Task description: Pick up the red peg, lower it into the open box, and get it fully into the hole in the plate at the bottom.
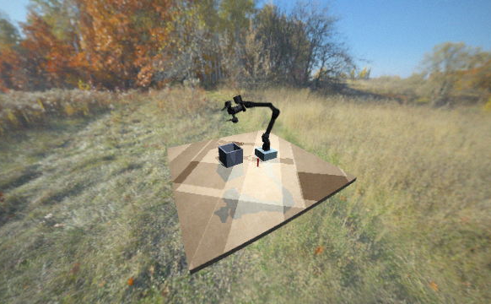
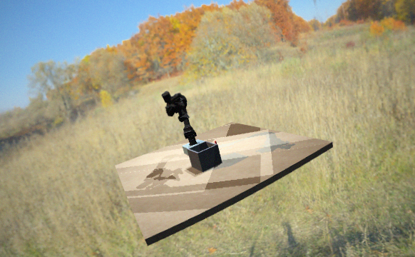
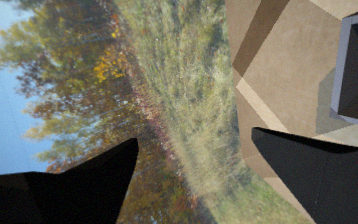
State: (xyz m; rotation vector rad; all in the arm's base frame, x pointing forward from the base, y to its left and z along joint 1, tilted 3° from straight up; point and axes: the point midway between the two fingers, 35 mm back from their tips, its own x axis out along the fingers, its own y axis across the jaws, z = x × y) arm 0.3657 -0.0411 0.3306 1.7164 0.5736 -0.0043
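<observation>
Now: the red peg 24 cm behind my gripper tip, 19 cm to the left of it and 36 cm below it. The rest, counted from my gripper tip: pale plate (4 cm behind, 4 cm to the left, 36 cm below).
</observation>
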